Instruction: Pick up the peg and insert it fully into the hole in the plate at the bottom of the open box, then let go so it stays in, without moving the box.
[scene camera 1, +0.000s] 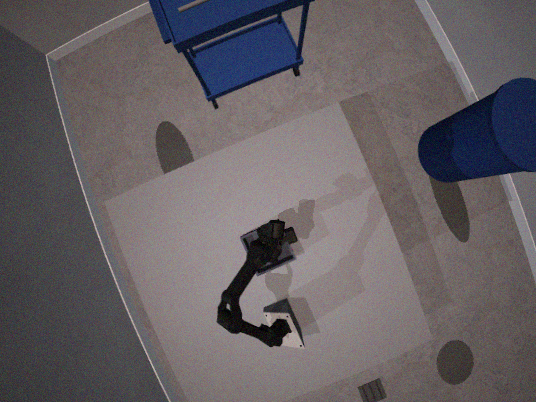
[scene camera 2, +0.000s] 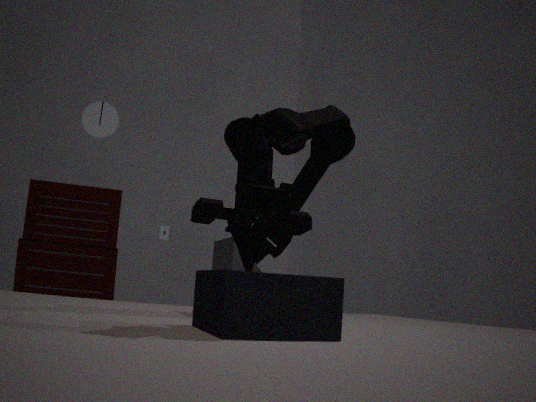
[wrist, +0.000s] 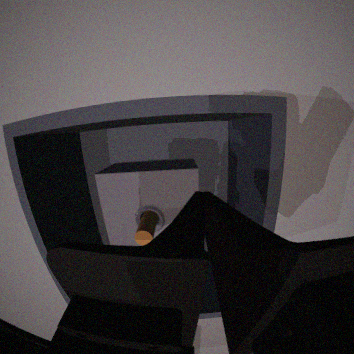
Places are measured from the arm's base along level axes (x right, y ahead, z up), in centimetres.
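Pixels of known places: gripper, fingertip midpoint: (scene camera 2: 248, 271) (wrist: 201, 198); arm's base at its link origin: (scene camera 1: 284, 325).
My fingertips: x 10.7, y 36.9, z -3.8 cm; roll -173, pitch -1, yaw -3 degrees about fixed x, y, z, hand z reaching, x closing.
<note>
Ahead of a thing's pixels: the offset from my fingertips to its top centre. Level surfaces: height alone.
The orange-brown peg @[dx -4.1, dy -3.7, dz -1.2 cm] (wrist: 145, 230) stands in the hole of the light plate @[dx -4.1, dy -3.7, dz -3.9 cm] (wrist: 120, 192) inside the open box, a good length of it sticking up above the ringed hole. The dark box @[dx -4.1, dy -3.7, dz -0.2 cm] (scene camera 1: 286, 261) (scene camera 2: 280, 307) (wrist: 145, 106) is open at the top and stands on the table. My gripper (scene camera 2: 249, 270) (wrist: 201, 198) is shut with nothing between its fingers. Its tips are at about the height of the box's rim in the second scene view. In the wrist view they appear to the right of the peg, apart from it. The arm hides the peg in the first scene view.
The light table top @[dz -10.0 cm] (scene camera 1: 200, 220) (scene camera 2: 125, 370) carries the box and the arm's base with its white-topped wedge (scene camera 1: 295, 340). Beyond the table are a blue cart (scene camera 1: 250, 80), a blue barrel (scene camera 1: 470, 140) and a red cabinet (scene camera 2: 67, 270).
</note>
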